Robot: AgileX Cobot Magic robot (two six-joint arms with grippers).
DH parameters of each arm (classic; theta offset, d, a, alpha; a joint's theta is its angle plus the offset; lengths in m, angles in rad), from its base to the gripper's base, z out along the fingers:
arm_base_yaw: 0 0.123 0 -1.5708
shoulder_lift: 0.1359 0 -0.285 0
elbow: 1.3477 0 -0.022 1.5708
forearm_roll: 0 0.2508 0 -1.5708
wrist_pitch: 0 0 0.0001 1.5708
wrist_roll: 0 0.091 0 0
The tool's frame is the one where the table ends.
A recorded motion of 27 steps. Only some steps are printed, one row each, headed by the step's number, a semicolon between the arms.
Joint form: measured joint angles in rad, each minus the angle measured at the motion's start. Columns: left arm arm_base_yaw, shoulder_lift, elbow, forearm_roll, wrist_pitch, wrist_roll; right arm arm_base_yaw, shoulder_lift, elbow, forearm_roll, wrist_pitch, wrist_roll.
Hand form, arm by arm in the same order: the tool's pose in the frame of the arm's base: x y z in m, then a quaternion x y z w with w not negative. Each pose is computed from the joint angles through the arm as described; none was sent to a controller.
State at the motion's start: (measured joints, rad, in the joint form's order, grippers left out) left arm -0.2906 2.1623 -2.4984 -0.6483 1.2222 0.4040; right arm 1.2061 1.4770 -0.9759 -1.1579 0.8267 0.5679
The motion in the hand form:
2: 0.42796 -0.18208 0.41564 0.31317 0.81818 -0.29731 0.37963; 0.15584 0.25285 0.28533 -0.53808 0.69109 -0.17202 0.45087
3: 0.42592 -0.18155 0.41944 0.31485 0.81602 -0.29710 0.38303; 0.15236 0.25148 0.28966 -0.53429 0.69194 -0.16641 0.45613
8: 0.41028 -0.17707 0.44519 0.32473 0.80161 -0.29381 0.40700; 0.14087 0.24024 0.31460 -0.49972 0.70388 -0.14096 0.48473
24: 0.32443 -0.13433 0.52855 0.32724 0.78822 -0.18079 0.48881; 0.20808 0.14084 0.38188 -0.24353 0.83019 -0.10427 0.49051
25: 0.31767 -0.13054 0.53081 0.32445 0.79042 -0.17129 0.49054; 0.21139 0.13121 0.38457 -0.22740 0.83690 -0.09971 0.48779
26: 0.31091 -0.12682 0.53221 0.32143 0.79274 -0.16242 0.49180; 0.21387 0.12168 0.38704 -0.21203 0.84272 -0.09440 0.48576
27: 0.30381 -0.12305 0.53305 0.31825 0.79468 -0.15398 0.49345; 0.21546 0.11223 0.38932 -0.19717 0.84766 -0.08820 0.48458
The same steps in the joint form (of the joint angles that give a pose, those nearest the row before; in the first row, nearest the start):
2: 0.0000 -0.0053 -0.0150 -0.0002 0.0078 -0.0009; 0.0218 -0.0279 0.0000 0.0097 0.0116 0.0073
3: 0.0000 -0.0095 -0.0227 -0.0003 0.0117 -0.0013; 0.0325 -0.0435 -0.0001 0.0134 0.0182 0.0130
8: 0.0000 -0.0474 -0.0593 0.0017 0.0307 -0.0026; 0.0663 -0.1227 -0.0124 0.0257 0.0620 0.0522
24: 0.0000 -0.3626 0.0713 0.2235 0.0400 -0.0072; -0.3996 -0.2666 -0.1645 0.3073 0.0527 -0.0153
25: 0.0000 -0.3957 0.1083 0.2439 0.0333 -0.0079; -0.4465 -0.2777 -0.1697 0.3470 0.0424 -0.0395
26: 0.0000 -0.4308 0.1511 0.2630 0.0235 -0.0083; -0.4927 -0.2899 -0.1729 0.3878 0.0309 -0.0646
27: 0.0000 -0.4686 0.1998 0.2810 0.0098 -0.0078; -0.5382 -0.3036 -0.1740 0.4297 0.0181 -0.0902

